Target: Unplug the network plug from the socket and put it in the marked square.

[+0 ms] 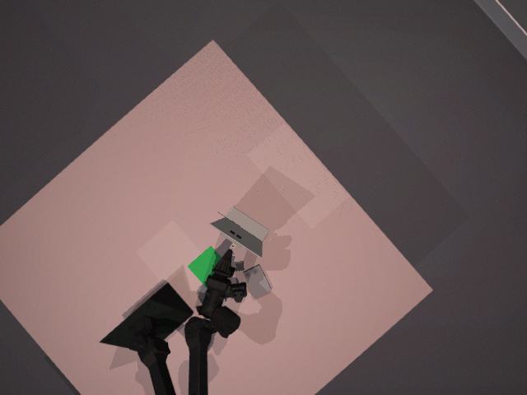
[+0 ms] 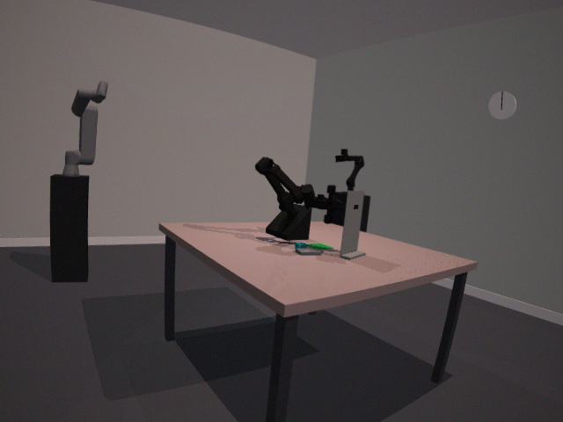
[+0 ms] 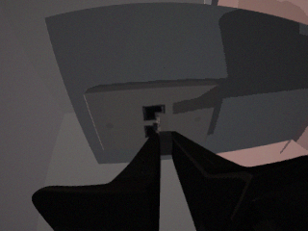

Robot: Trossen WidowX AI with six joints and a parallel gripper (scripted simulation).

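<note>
My gripper tip is now 15 cm past the green marked square, 3 cm to the left of it and 23 cm above it. From my gripper tip the other things lie so: grey network plug: 1 cm ahead; flat grey slab: 3 cm behind, 18 cm to the right, 22 cm below; upright grey panel: 4 cm ahead, 2 cm to the left, 9 cm below.
</note>
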